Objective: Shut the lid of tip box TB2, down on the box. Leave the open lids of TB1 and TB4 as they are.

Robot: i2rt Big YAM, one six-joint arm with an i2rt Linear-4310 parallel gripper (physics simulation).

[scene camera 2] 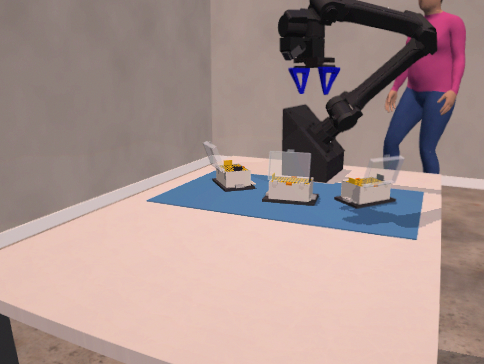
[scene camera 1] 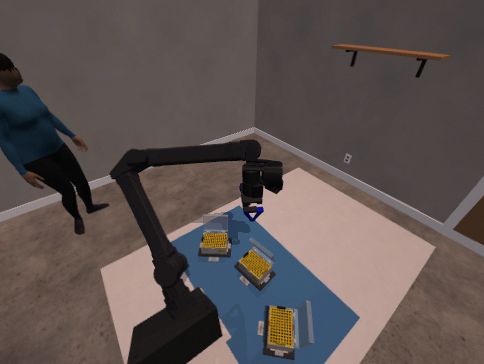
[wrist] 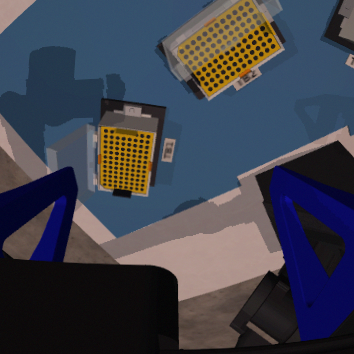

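Tip box TB2 is the middle box, with a yellow tip rack inside. Its clear lid stands open, raised along the side away from the label. TB1 has its clear lid open. The third box, taken as TB4, also has its lid open; its label is unreadable. My gripper is open and empty, high above the boxes, touching none.
The boxes stand on dark bases on a blue mat on the pale table. The arm's black base stands at the label side of the boxes. A person stands beyond the table.
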